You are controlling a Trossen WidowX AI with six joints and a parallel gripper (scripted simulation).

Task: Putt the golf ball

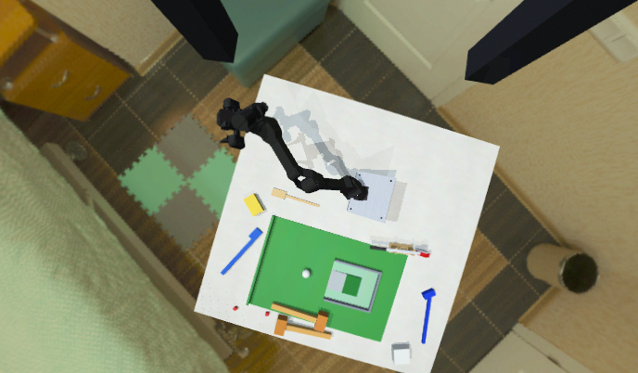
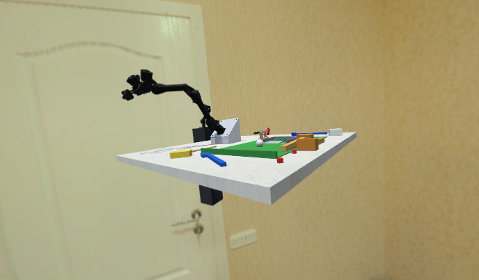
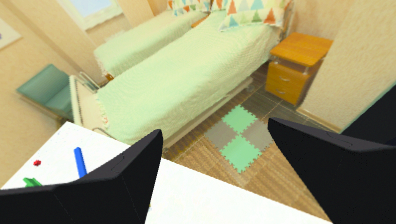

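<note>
Now: gripper tip 600 mm short of the white golf ball, 410 mm to the right of it and 340 mm above it. From my gripper tip the other things lie so: white cube: 950 mm ahead, 950 mm to the left, 340 mm below; then green mat: 620 mm ahead, 520 mm to the left, 360 mm below; then yellow block: 290 mm ahead, 90 mm to the left, 350 mm below.
</note>
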